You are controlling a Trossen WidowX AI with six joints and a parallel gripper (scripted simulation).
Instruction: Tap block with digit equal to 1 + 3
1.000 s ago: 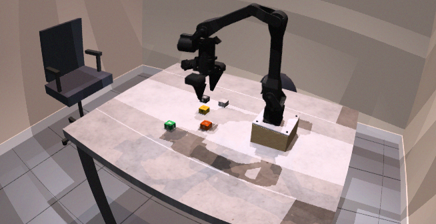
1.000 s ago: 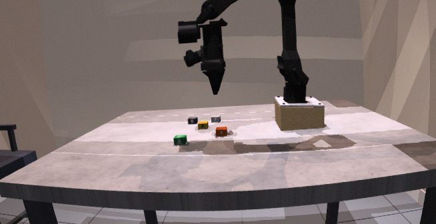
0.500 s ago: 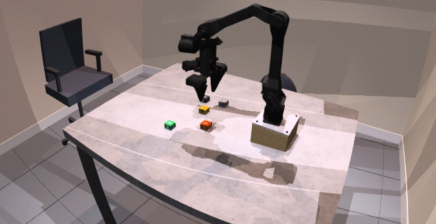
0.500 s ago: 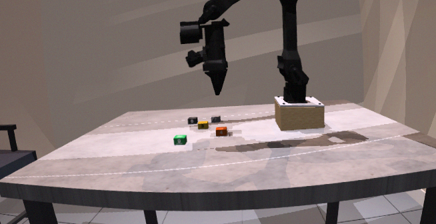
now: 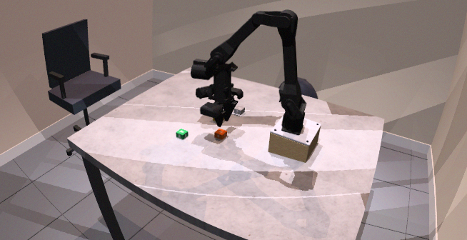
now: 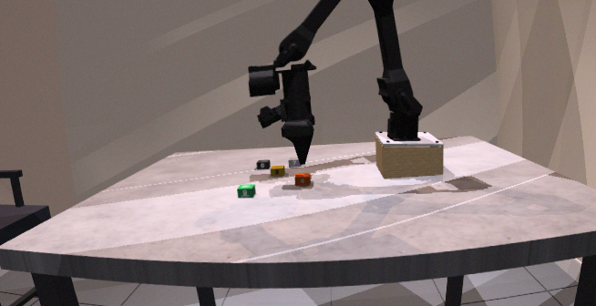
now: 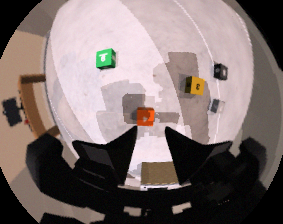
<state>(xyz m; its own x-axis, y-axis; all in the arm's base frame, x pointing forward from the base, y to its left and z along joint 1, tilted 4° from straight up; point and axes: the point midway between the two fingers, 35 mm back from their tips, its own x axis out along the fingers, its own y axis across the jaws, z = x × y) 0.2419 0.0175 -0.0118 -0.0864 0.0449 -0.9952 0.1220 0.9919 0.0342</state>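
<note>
My gripper tip is 1 cm to the right of the orange block and 4 cm above it. Also, from my gripper tip: green block: 13 cm ahead, 7 cm to the left, 4 cm below; grey block: 1 cm ahead, 19 cm to the right, 4 cm below; yellow block: 6 cm ahead, 10 cm to the right, 4 cm below.
</note>
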